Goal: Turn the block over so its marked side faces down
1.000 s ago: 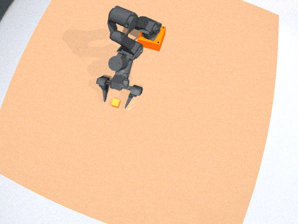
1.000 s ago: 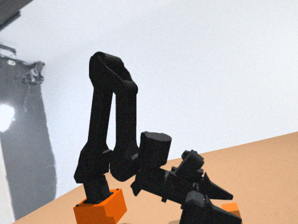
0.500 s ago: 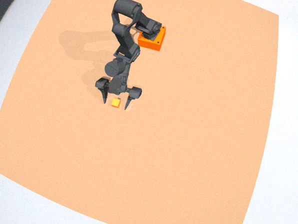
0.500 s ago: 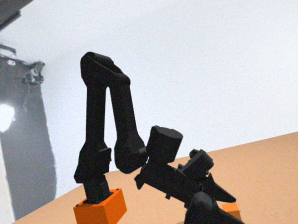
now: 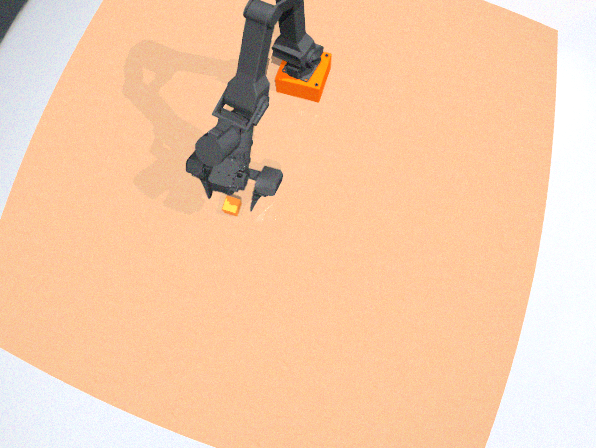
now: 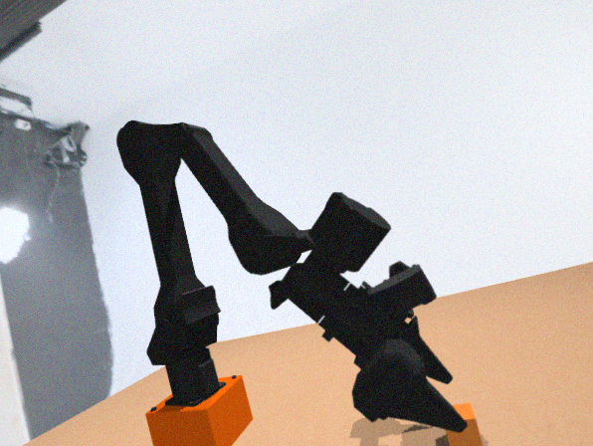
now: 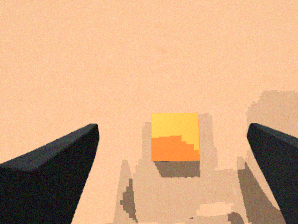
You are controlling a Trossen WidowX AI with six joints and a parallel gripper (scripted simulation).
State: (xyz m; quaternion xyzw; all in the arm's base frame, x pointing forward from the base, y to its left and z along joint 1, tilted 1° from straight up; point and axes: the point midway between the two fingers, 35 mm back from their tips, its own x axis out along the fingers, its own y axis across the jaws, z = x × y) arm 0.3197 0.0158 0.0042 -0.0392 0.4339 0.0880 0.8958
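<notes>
The orange block is 10 mm behind my gripper tip and 30 mm below it.
</notes>
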